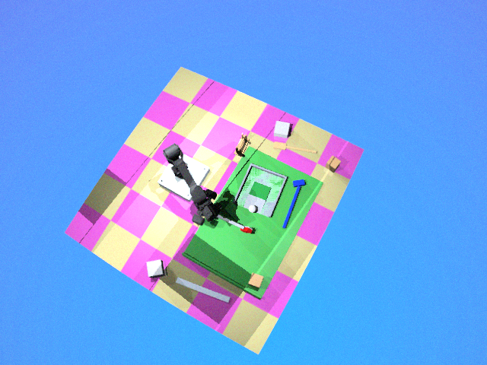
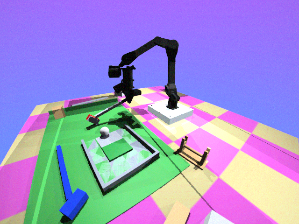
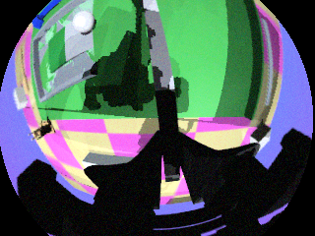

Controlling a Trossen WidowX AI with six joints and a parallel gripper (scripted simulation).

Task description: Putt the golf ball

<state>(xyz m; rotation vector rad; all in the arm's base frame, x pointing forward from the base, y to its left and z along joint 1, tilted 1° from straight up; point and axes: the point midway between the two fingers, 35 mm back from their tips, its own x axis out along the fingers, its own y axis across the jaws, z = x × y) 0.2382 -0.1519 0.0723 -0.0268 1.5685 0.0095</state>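
Now: gripper tip 12 cm short of the red putter and 1 cm to the right of it. Also, from my gripper tip: white golf ball (21 cm ahead, 13 cm to the left, 5 cm below); then wooden stand (45 cm to the left, 4 cm below, 1 cm behind); then white strip (38 cm to the right, 15 cm ahead, 7 cm below).
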